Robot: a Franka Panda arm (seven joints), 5 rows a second.
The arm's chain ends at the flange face. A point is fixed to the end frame.
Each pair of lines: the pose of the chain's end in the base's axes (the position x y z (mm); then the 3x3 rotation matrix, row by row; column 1 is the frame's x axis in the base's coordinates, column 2 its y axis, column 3 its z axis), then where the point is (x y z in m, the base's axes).
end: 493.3 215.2 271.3; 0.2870 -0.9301 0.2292; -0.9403 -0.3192 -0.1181; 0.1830 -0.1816 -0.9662
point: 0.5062 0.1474 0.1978
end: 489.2 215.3 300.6; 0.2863 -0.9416 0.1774; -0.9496 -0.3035 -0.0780; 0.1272 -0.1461 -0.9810
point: 0.4976 0.1506 0.2237
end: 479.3 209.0 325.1; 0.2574 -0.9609 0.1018; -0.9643 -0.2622 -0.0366; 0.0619 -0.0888 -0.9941
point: 0.4794 0.1479 0.2449
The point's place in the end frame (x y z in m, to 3 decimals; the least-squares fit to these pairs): 0.054 0.023 0.082
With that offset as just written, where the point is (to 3 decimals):
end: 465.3 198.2 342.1; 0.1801 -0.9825 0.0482; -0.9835 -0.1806 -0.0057; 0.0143 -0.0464 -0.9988
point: 0.456 0.140 0.260
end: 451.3 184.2 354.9; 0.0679 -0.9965 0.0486; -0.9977 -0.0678 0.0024; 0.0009 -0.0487 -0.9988
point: 0.436 0.129 0.272
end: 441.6 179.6 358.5; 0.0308 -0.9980 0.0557; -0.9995 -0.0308 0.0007; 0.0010 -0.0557 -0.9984
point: 0.425 0.125 0.275
